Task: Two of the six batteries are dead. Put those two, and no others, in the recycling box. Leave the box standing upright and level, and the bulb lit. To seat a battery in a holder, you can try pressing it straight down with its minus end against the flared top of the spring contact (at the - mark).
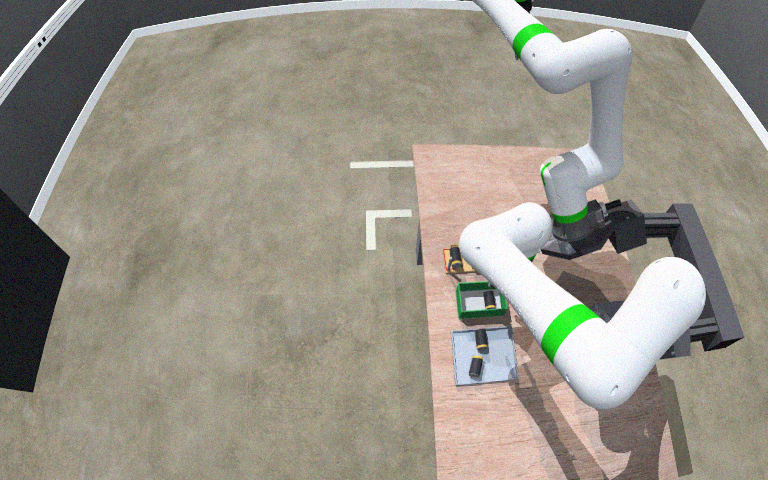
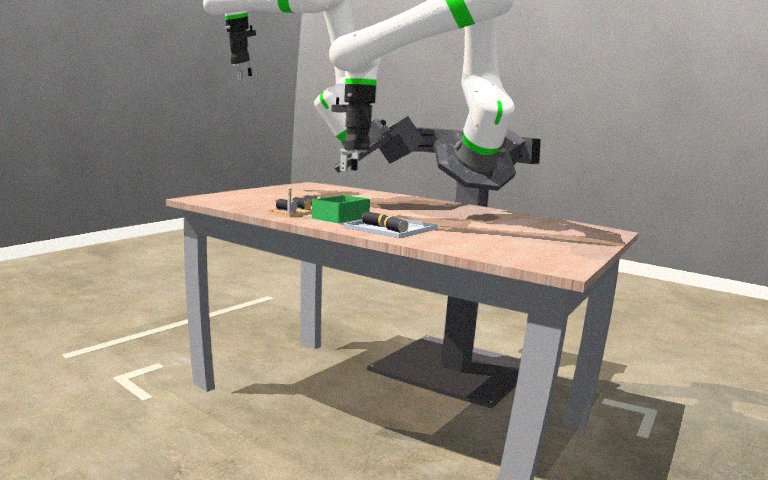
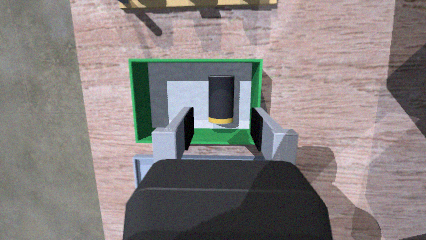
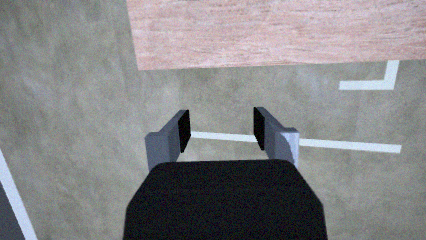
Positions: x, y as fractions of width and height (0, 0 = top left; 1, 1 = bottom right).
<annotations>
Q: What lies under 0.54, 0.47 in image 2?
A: A grey tray.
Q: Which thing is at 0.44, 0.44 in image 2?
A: A green recycling box.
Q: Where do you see a grey tray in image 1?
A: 0.65, 0.76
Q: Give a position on a dark mount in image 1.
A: At 0.94, 0.63
</annotations>
